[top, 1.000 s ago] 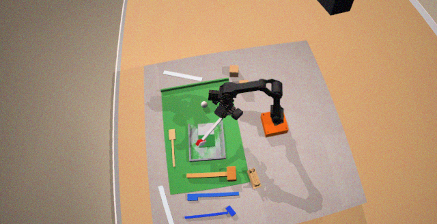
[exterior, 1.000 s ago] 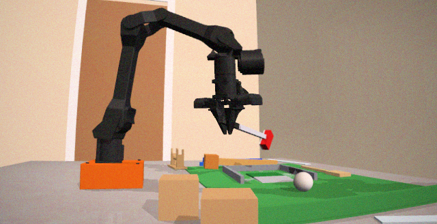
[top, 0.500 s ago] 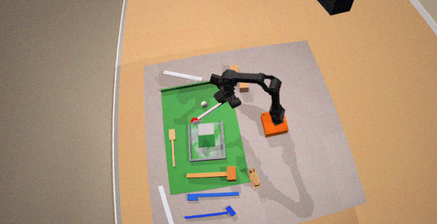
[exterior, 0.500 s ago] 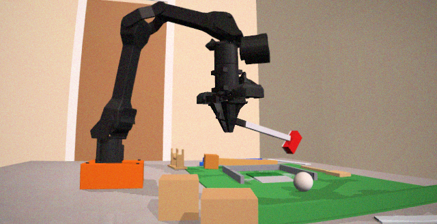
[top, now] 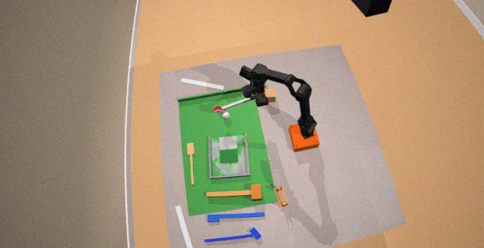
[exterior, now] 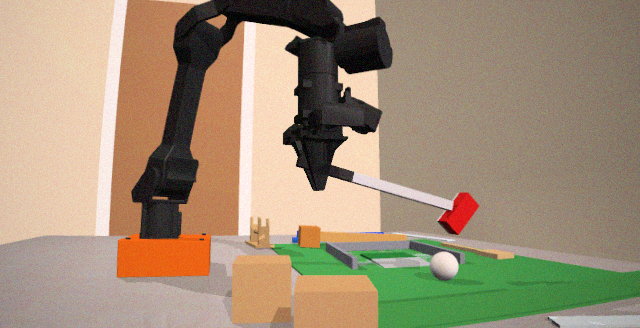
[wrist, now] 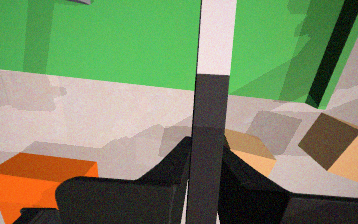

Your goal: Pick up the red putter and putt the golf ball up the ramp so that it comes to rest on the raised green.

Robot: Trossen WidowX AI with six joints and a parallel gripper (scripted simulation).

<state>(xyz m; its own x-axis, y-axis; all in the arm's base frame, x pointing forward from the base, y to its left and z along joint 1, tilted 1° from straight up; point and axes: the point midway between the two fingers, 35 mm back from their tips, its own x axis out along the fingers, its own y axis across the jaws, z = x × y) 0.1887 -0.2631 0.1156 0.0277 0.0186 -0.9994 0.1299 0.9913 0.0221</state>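
My gripper tip is 120 mm short of the red putter and 10 mm to the left of it. From my gripper tip the other things lie so: white golf ball 200 mm ahead, 30 mm to the right, 110 mm below; then wooden stand 80 mm ahead, 540 mm to the left, 100 mm below.
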